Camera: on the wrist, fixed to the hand. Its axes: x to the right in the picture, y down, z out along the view.
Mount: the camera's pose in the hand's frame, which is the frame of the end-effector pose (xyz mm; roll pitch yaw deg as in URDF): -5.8 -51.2 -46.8 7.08 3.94 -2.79
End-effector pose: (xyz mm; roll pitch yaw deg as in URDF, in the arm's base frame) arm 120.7 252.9 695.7 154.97 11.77 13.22
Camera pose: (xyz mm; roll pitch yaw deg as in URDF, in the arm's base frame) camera 104.2 317.0 717.2 162.92 9.35 17.47
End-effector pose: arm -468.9 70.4 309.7 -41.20 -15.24 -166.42
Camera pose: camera -480.1 139.0 306.7 -32.80 -14.06 -171.26
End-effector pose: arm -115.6 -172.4 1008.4 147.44 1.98 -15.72
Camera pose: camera -102.3 -105.2 1020.5 154.70 0.15 -11.25
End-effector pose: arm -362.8 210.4 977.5 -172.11 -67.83 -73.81
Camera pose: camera -334.7 272.3 992.3 -171.69 -71.99 -66.63
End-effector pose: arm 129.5 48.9 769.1 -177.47 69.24 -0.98
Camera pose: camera 174.1 97.2 791.9 -164.59 65.05 5.21
